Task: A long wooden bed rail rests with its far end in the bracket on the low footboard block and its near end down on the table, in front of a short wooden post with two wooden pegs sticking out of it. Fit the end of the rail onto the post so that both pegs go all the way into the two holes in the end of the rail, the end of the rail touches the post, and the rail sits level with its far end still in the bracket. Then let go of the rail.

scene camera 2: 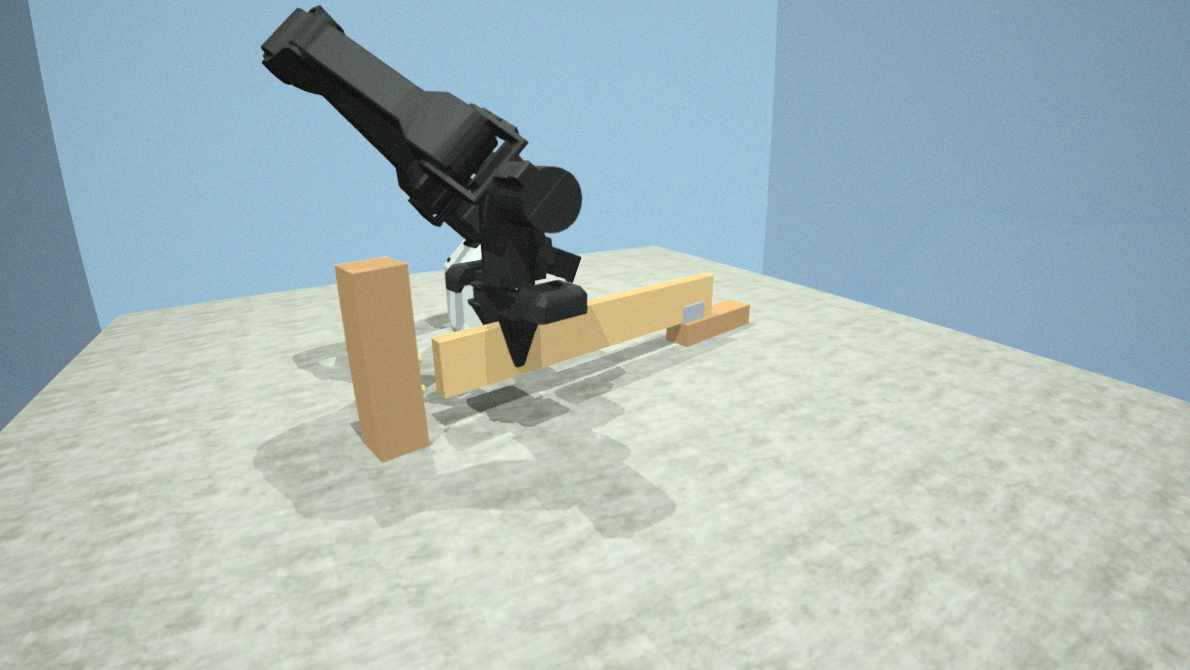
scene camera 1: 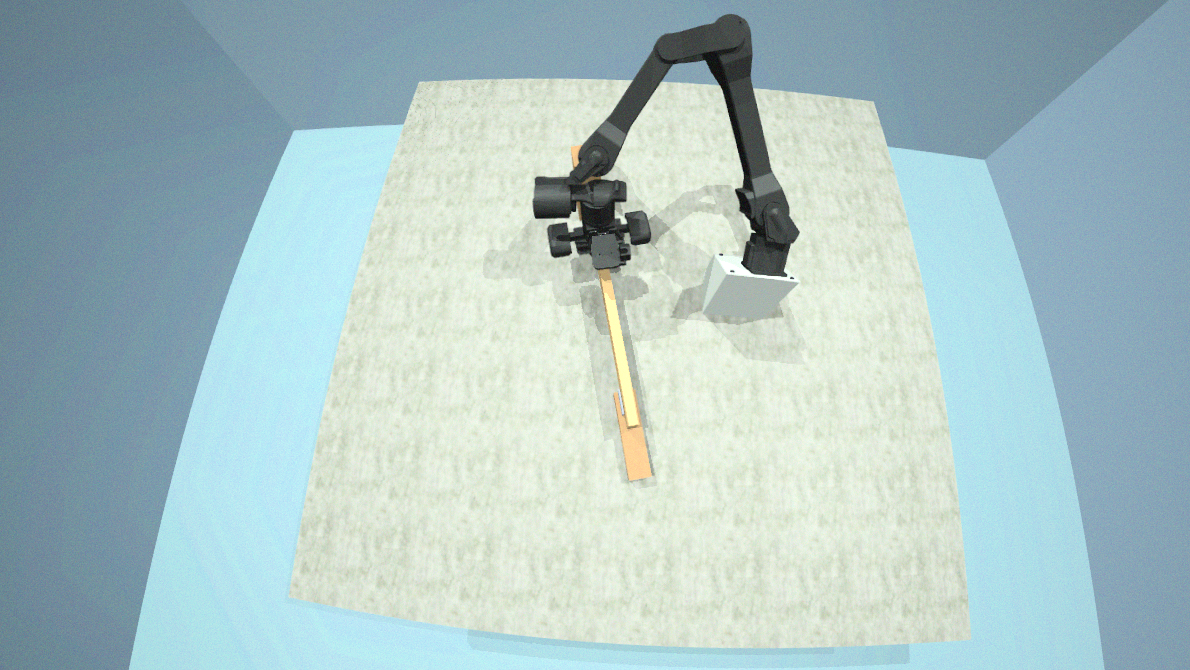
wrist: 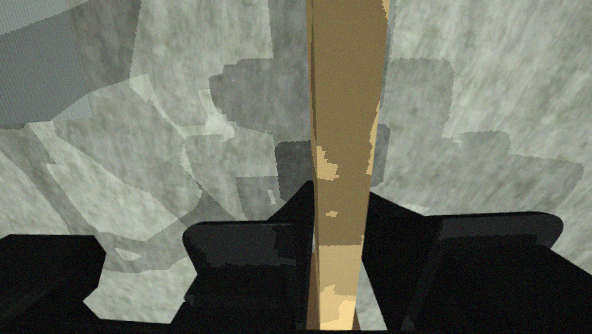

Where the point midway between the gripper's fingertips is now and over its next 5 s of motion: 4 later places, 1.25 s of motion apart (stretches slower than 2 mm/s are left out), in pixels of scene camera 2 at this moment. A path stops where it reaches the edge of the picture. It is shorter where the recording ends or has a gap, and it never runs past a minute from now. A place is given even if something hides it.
The gripper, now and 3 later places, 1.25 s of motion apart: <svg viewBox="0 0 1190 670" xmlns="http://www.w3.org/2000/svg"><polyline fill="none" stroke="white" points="514,363 506,366 497,368 491,369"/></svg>
